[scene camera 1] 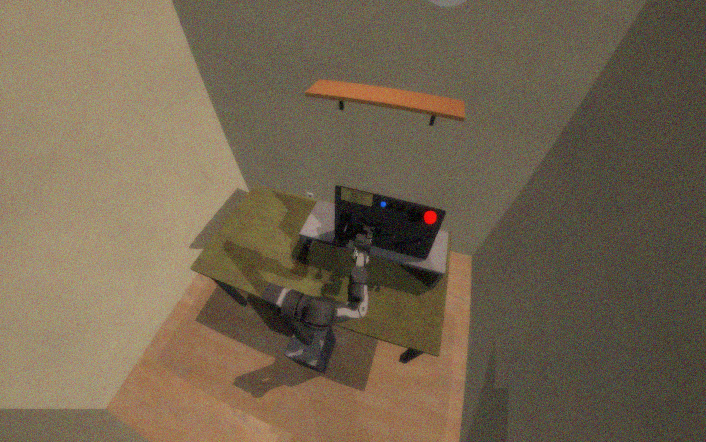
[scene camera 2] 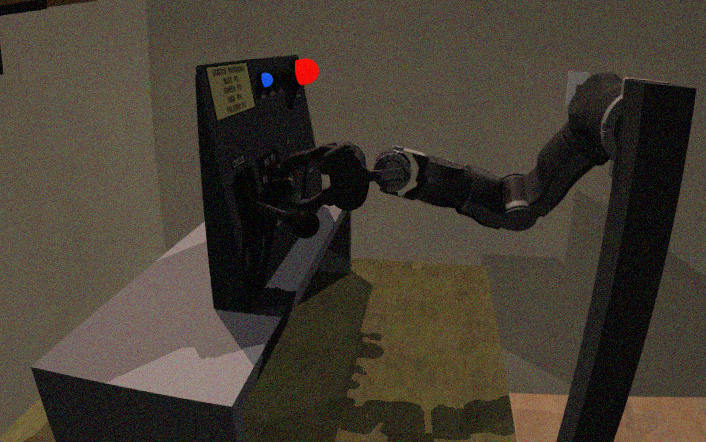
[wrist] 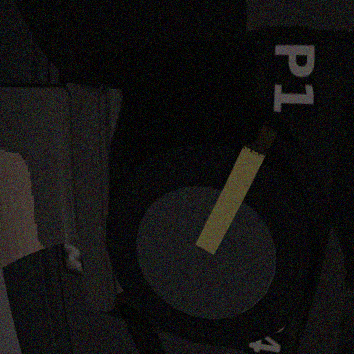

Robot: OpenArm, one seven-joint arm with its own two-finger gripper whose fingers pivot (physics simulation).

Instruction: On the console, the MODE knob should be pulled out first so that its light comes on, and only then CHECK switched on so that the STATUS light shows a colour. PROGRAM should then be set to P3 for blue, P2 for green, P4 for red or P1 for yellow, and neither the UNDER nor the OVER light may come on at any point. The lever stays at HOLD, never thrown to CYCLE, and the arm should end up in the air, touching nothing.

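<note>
The black console (scene camera 1: 398, 229) (scene camera 2: 211, 130) stands upright. A blue light (scene camera 1: 382, 204) (scene camera 2: 266, 79) and a larger red light (scene camera 1: 429, 217) (scene camera 2: 306, 71) glow on its upper part; their labels are unreadable. In the wrist view the PROGRAM knob (wrist: 175, 270) fills the middle, its yellow pointer (wrist: 230, 200) aimed at P1. My gripper (scene camera 1: 364, 232) (scene camera 2: 286, 184) is shut on the PROGRAM knob, one dark finger showing along its left side. The lever's ball (scene camera 2: 304, 223) sits low, below the CYCLE label (scene camera 2: 238, 160). MODE and CHECK cannot be made out.
The console stands on a grey plinth (scene camera 1: 317, 221) (scene camera 2: 156, 317) on the green table (scene camera 1: 401, 317) (scene camera 2: 437, 322). A yellow card (scene camera 1: 356, 196) (scene camera 2: 231, 91) is at its upper left. The lever's rod and ball stick out close to my gripper. An orange shelf (scene camera 1: 385, 97) hangs above.
</note>
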